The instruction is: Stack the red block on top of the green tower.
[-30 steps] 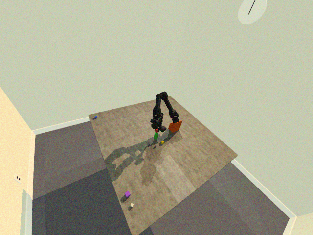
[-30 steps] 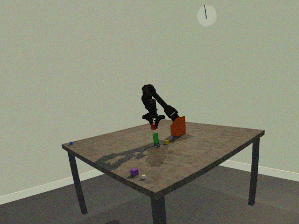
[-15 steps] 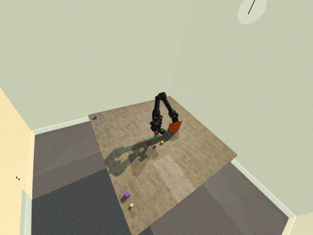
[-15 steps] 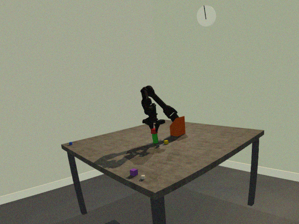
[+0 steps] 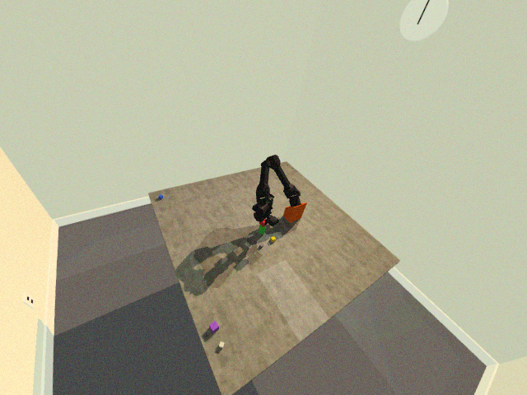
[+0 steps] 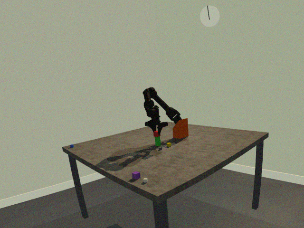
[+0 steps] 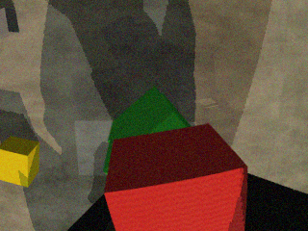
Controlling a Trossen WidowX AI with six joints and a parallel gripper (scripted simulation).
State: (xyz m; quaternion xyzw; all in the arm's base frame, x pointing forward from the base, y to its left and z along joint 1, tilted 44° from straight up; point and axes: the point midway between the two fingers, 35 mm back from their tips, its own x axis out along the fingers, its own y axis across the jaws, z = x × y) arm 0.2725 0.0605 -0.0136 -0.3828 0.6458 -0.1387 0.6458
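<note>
Now: the red block 1 cm above my gripper tip. The rest, counted from my gripper tip: purple block 45 cm to the left, 44 cm ahead, 7 cm below; then yellow block 9 cm to the left, 7 cm below, 4 cm behind; then white block 53 cm to the left, 43 cm ahead, 7 cm below.
</note>
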